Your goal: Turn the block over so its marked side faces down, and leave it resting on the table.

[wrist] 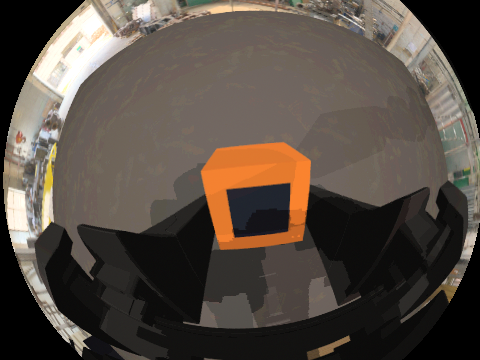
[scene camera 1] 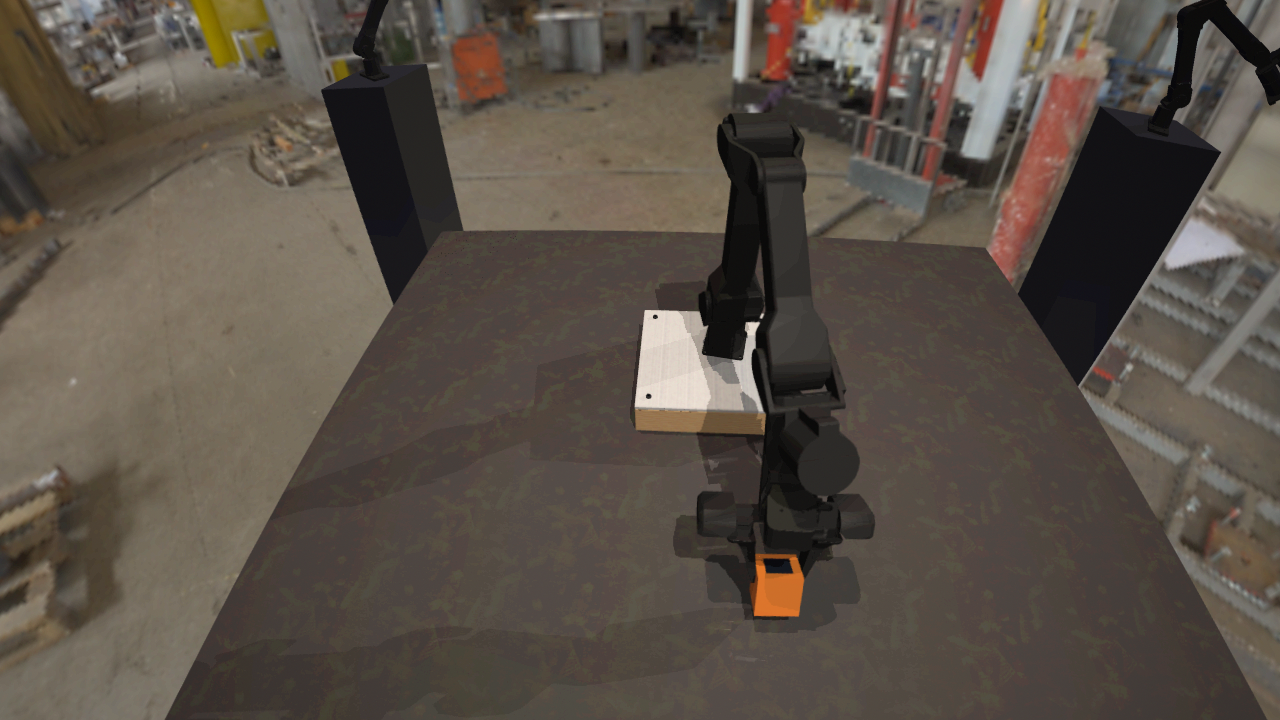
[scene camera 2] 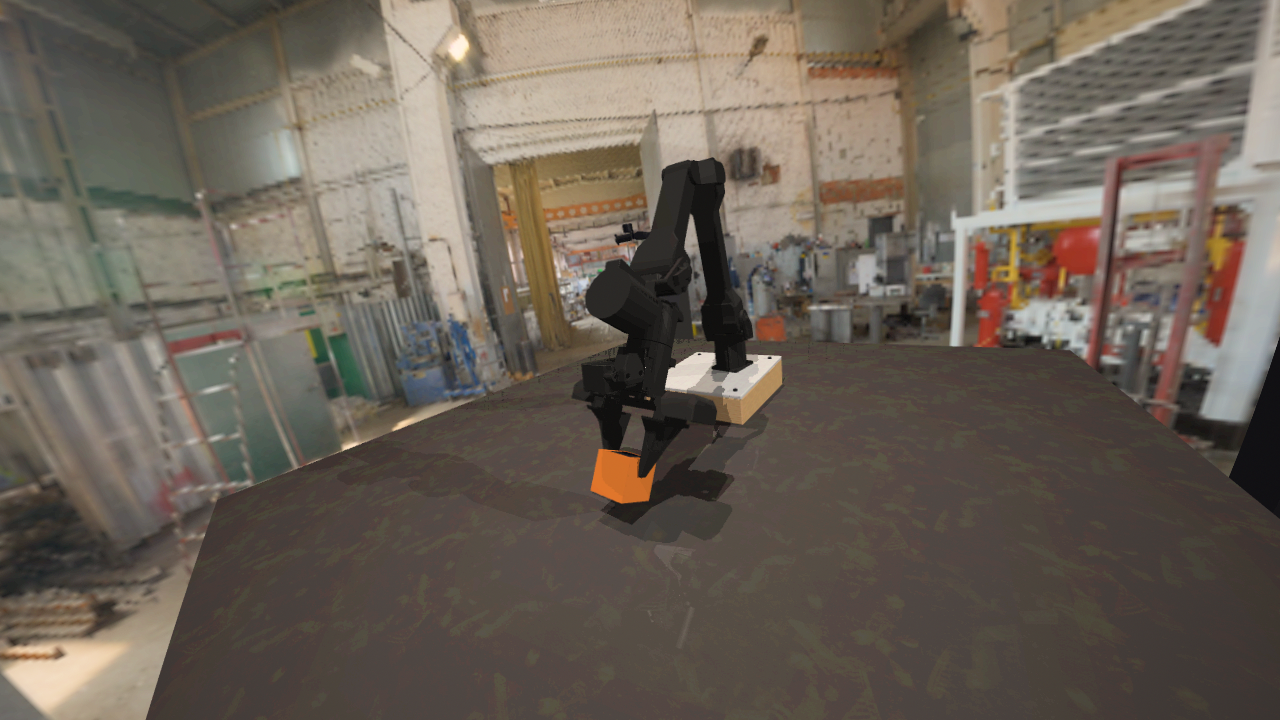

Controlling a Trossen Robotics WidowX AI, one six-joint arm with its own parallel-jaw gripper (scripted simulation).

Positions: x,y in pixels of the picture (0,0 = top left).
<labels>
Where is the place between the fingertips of my gripper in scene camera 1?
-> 776,581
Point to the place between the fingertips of my gripper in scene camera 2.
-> At 624,471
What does my gripper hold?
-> A block.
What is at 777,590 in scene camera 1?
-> A block.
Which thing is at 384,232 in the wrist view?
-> My gripper.
</labels>
